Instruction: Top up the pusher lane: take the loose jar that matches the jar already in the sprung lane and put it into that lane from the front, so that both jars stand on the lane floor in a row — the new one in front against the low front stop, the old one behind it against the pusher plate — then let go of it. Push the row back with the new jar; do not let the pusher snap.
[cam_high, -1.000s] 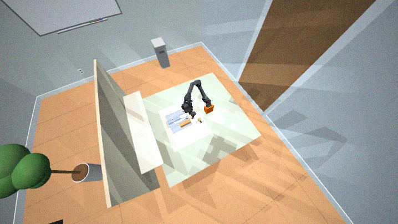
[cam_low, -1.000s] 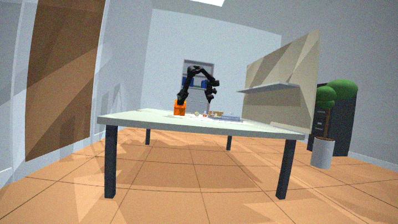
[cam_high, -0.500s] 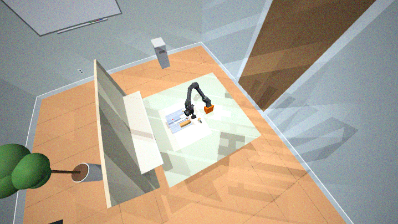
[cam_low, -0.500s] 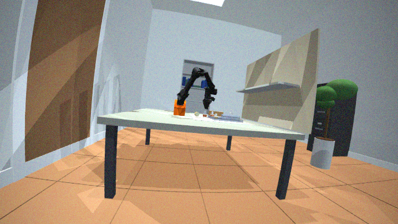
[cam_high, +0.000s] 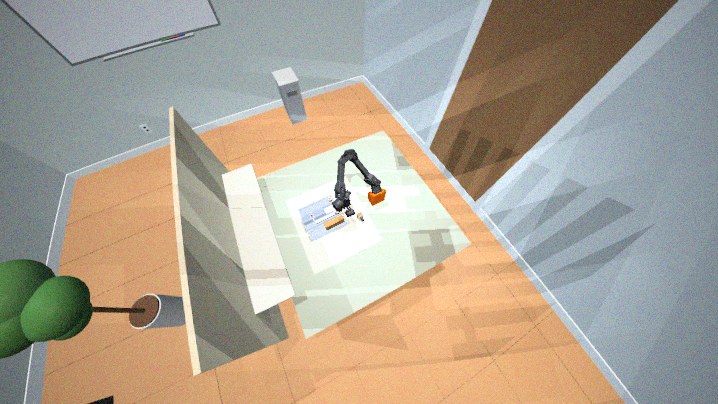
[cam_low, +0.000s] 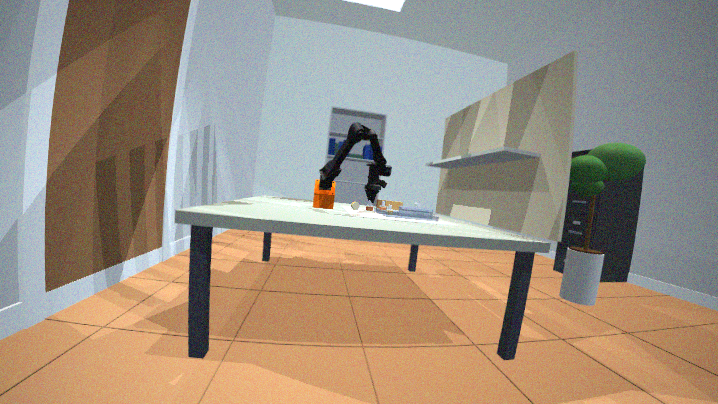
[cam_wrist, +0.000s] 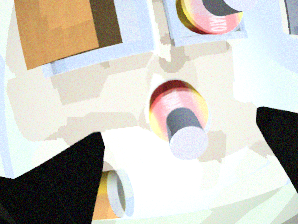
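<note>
Now: the lane unit 21 cm ahead of my gripper tip, 6 cm to the right of it and 4 cm below it. Also, from my gripper tip: shelf wall (69 cm ahead, 3 cm to the right, 34 cm above).
</note>
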